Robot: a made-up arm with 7 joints.
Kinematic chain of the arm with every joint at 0, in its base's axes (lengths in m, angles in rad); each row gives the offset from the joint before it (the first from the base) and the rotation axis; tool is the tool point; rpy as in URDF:
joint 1: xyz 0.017 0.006 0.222 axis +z
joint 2: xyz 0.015 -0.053 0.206 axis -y
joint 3: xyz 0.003 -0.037 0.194 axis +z
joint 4: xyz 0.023 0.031 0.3 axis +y
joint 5: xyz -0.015 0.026 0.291 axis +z
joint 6: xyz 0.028 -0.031 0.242 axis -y
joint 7: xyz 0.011 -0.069 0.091 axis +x
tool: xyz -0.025 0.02 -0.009 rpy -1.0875 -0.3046 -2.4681
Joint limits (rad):
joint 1: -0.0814..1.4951
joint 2: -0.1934..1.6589
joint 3: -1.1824..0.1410
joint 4: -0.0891..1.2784
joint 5: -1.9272..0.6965
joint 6: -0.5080..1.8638
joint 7: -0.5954..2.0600
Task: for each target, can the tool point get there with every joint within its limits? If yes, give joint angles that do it. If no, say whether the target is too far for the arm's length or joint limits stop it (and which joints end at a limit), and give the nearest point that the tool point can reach.
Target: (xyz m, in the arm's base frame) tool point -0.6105 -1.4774 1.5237
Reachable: no: too far | nearest point -0.3533 -0.8693 1.0788 | short by 0.796 m
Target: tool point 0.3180 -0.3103 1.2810
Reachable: yes | joints 1.0935 0.6258 -0.6275 1.0939 0.4464 1.2960 0.7398
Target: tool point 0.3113 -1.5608 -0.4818
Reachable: no: too far | nearest point 0.0342 -1.0832 0.1689 | short by 0.853 m
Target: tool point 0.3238 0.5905 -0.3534
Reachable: no: joint limits stop it (at a limit: joint 2, joint 4, joint 5, joint 6, joint 7) | nearest point 0.3803 0.6981 0.8673 | short by 1.227 m
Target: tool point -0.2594 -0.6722 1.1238
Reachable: yes | joints 0.7128 1.0322 -0.7880 0.8559 -0.3632 1.4428 1.0142
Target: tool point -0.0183 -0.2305 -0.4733
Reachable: no: joint limits stop it (at a limit: joint 2, joint 3, joint 4, joint 6, joint 7) | nearest point -0.1209 -0.9177 0.1774 | short by 0.952 m
